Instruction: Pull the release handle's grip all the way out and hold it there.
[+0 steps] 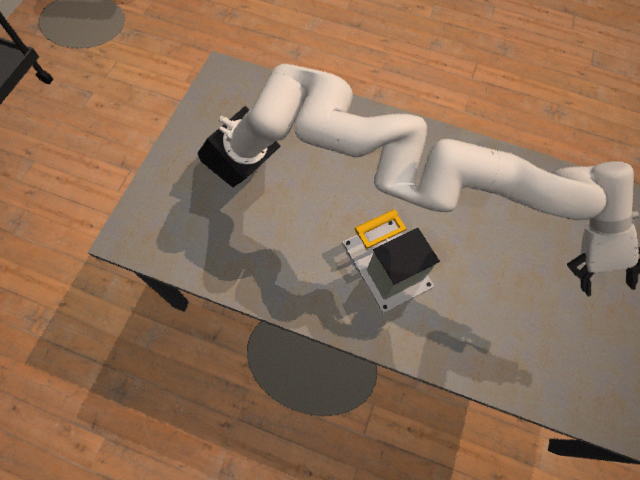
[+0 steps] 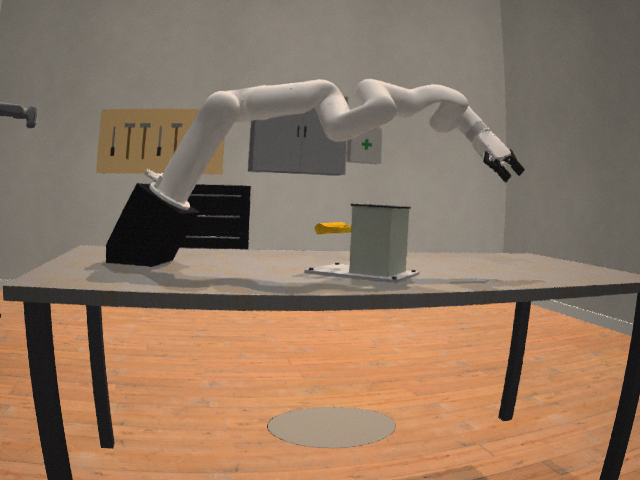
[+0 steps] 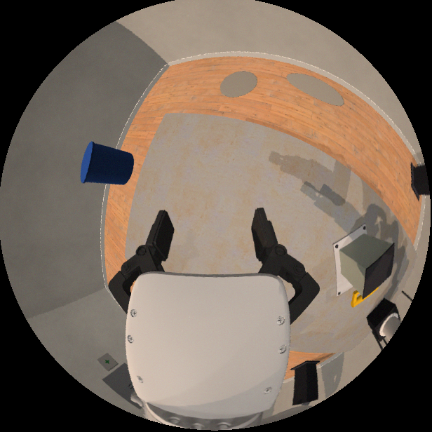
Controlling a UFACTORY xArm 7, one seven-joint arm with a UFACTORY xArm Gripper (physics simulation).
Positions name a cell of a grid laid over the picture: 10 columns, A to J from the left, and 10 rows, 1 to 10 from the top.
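Observation:
Image 1 shows the gripper (image 1: J7) and a white base plate (image 1: F6). In image 2 the gripper (image 2: I4) is visible; in image 3 the gripper (image 3: E6) appears again.

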